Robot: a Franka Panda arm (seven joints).
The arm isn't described. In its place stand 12 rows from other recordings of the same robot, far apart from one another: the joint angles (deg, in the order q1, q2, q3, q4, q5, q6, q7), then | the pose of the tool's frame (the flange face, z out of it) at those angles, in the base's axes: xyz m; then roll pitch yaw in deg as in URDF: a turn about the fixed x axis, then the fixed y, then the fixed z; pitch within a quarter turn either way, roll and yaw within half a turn.
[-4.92, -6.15, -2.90, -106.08, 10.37, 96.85, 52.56] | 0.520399 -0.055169 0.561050 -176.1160 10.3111 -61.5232
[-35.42, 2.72, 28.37, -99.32, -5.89, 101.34, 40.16] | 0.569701 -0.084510 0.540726 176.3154 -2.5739 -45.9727
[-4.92, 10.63, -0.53, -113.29, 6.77, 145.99, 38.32] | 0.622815 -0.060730 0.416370 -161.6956 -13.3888 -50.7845
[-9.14, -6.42, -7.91, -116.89, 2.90, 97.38, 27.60] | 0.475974 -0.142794 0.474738 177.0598 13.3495 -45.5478
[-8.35, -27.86, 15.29, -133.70, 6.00, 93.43, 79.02] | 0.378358 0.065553 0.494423 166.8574 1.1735 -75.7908
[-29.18, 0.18, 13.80, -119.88, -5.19, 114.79, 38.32] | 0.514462 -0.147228 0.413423 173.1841 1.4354 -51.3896
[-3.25, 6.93, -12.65, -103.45, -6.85, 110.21, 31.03] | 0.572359 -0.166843 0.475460 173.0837 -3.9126 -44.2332
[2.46, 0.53, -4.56, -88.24, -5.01, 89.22, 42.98] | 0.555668 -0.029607 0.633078 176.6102 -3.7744 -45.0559
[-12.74, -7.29, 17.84, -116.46, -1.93, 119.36, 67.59] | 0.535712 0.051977 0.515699 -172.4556 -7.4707 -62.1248
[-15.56, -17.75, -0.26, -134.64, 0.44, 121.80, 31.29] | 0.441557 -0.124838 0.459938 -177.0423 -3.9477 -47.4188
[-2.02, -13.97, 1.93, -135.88, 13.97, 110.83, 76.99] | 0.440274 0.016055 0.406238 171.0562 13.7157 -84.5169
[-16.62, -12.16, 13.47, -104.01, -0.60, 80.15, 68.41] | 0.466449 -0.015989 0.603827 167.5643 1.2143 -72.3206
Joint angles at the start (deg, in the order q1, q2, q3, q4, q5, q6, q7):
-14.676, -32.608, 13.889, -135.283, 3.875, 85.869, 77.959
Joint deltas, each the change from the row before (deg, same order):
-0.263, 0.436, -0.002, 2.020, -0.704, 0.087, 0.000
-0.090, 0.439, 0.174, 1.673, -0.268, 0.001, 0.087
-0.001, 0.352, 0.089, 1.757, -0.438, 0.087, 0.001
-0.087, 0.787, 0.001, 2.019, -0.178, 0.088, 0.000
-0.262, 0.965, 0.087, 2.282, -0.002, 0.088, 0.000
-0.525, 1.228, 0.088, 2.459, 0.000, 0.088, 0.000
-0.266, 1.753, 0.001, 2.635, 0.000, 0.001, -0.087
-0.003, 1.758, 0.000, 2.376, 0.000, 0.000, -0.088
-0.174, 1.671, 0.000, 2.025, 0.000, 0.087, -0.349
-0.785, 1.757, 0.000, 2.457, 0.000, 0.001, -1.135
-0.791, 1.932, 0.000, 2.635, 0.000, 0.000, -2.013
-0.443, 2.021, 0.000, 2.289, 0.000, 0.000, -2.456
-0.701, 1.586, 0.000, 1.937, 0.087, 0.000, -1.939
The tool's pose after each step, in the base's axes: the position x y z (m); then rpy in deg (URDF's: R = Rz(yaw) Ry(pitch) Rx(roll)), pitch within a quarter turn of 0, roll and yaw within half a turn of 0. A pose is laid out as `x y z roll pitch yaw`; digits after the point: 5 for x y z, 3 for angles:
0.35496 0.01089 0.51838 163.650 -0.890 -82.193
0.36000 0.01213 0.52865 164.785 -1.400 -81.976
0.36482 0.01317 0.54034 166.146 -2.080 -81.637
0.37143 0.01334 0.55153 167.437 -2.349 -81.485
0.37901 0.01334 0.56357 168.842 -2.469 -81.442
0.38772 0.01132 0.57531 170.183 -2.513 -81.648
0.39839 0.00964 0.58489 171.149 -2.304 -81.566
0.40867 0.00935 0.59210 171.862 -2.039 -81.254
0.41838 0.00748 0.59696 172.394 -1.719 -80.890
0.42876 0.00104 0.60432 173.172 -1.346 -80.339
0.43994 -0.00607 0.61156 173.968 -0.872 -78.917
0.45115 -0.01128 0.61501 174.385 -0.258 -76.741
0.45993 -0.01822 0.61858 174.906 0.235 -75.376

